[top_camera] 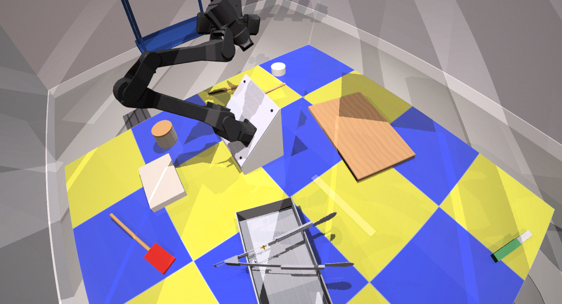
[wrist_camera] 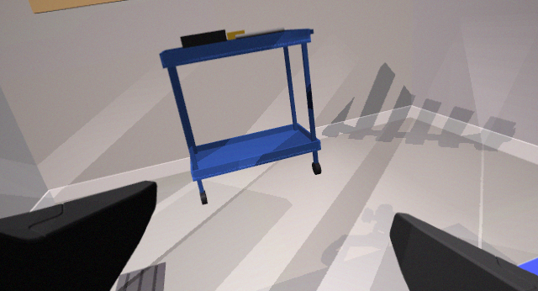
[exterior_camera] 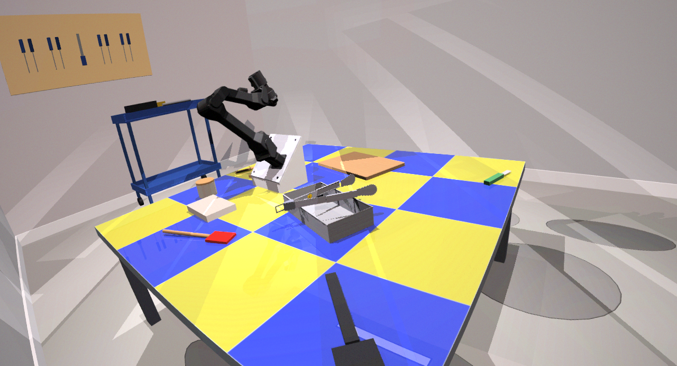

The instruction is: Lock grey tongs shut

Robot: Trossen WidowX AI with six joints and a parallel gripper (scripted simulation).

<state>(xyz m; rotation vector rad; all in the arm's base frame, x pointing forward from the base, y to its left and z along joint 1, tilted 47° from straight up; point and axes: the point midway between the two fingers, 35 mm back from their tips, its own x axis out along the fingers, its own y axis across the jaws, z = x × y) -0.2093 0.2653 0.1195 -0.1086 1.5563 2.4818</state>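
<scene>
My gripper tip is now 570 mm short of the yellow lock piece, 250 mm to the left of it and 290 mm above it. Round my gripper tip: wooden board (410 mm ahead, 260 mm to the left, 360 mm below); red spatula (350 mm ahead, 530 mm to the right, 360 mm below); white block (180 mm ahead, 400 mm to the right, 350 mm below).
</scene>
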